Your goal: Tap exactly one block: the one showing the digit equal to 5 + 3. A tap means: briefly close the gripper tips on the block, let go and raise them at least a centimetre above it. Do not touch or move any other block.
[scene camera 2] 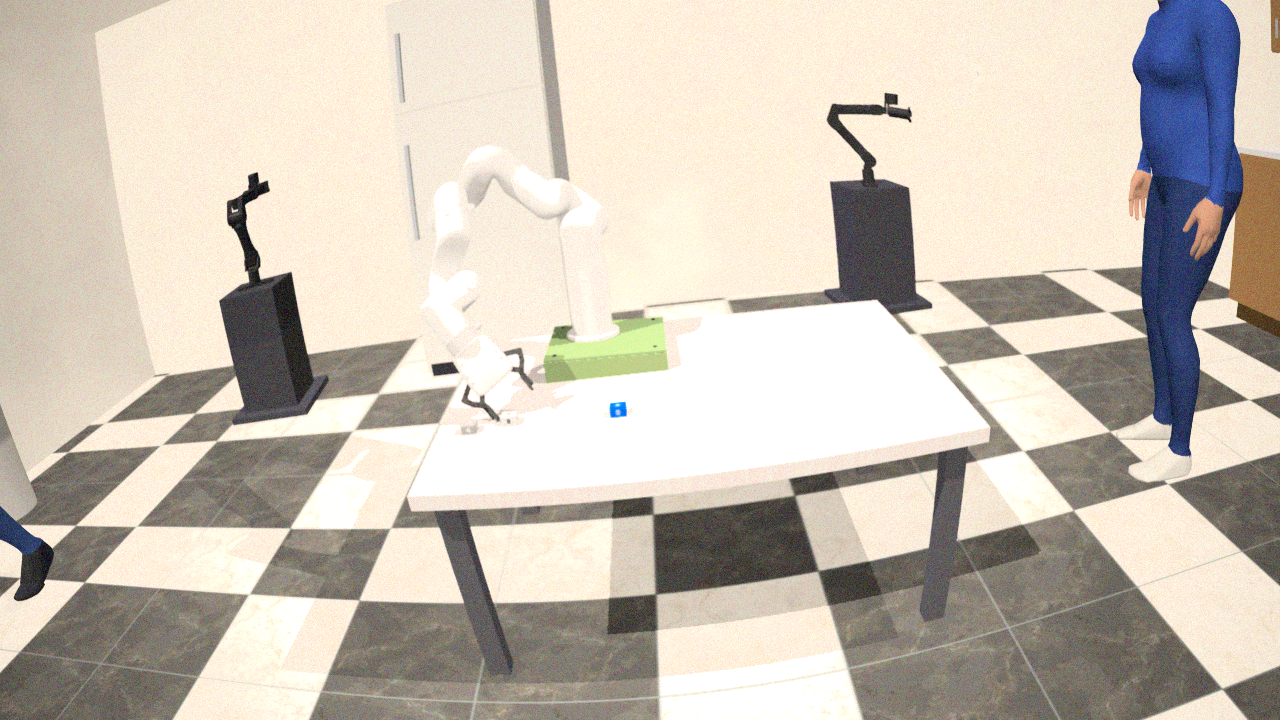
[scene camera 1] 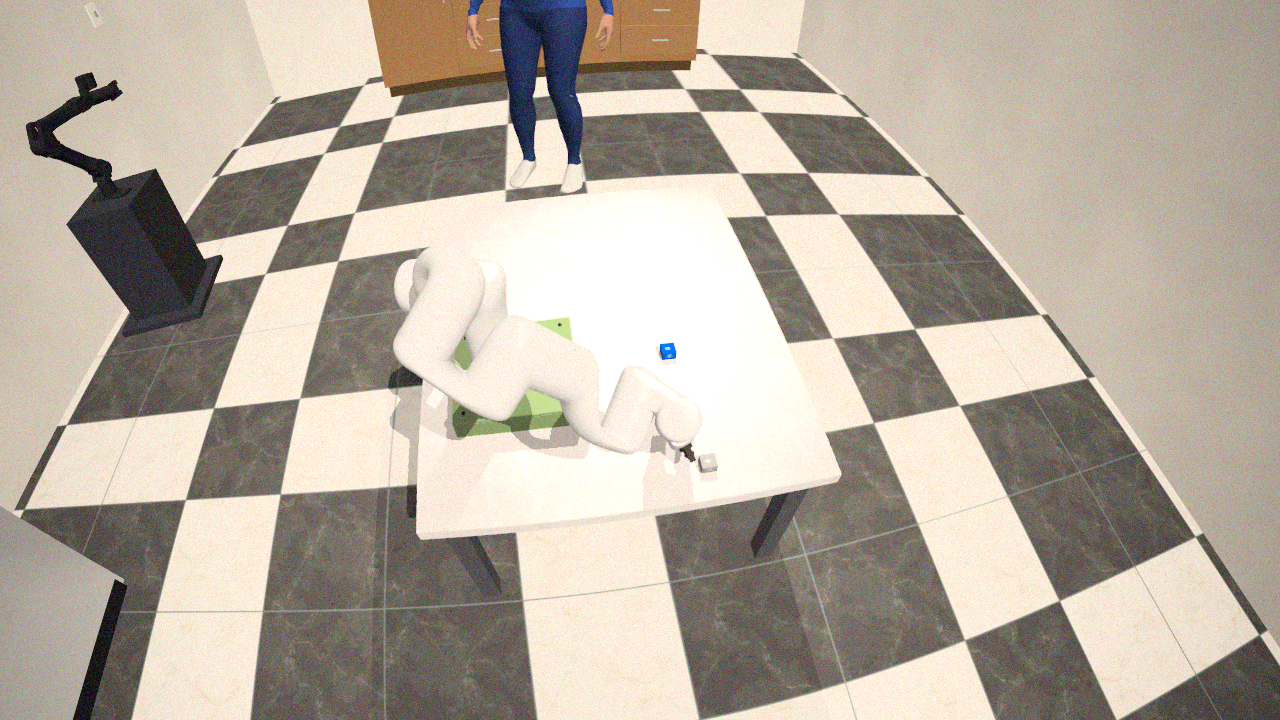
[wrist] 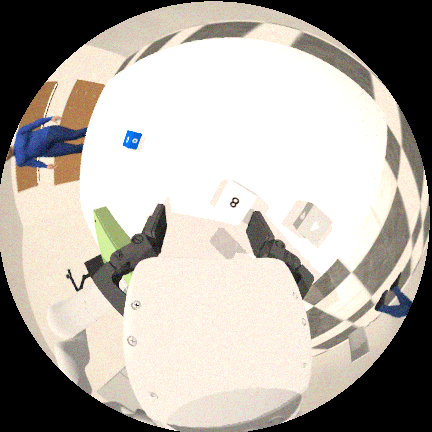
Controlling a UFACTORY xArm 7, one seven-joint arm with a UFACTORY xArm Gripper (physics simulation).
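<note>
A white block [wrist: 237,200] [scene camera 2: 509,417] has the digit 8 on its top face; in scene camera 1 I cannot make it out behind the gripper. My gripper [wrist: 208,217] [scene camera 2: 514,402] [scene camera 1: 687,453] is open and empty, tilted low over the table. In the wrist view the 8 block lies just beyond the fingertips, nearer the right finger. A grey block [wrist: 307,223] [scene camera 1: 708,462] [scene camera 2: 469,428] sits outside the right finger, with a pale mark too unclear to read. A blue block [wrist: 132,140] [scene camera 1: 667,351] [scene camera 2: 618,409] lies well away, its white marks also unclear.
The white table [scene camera 1: 572,505] [scene camera 2: 716,474] carries the blocks and the arm's green base [scene camera 1: 528,411] [scene camera 2: 608,365] [wrist: 107,232]. The grey block is near the table's edge. A person [scene camera 1: 546,71] [scene camera 2: 1186,179] stands beyond the table. Black arms on dark pedestals [scene camera 2: 872,237] [scene camera 2: 268,344] stand by the wall.
</note>
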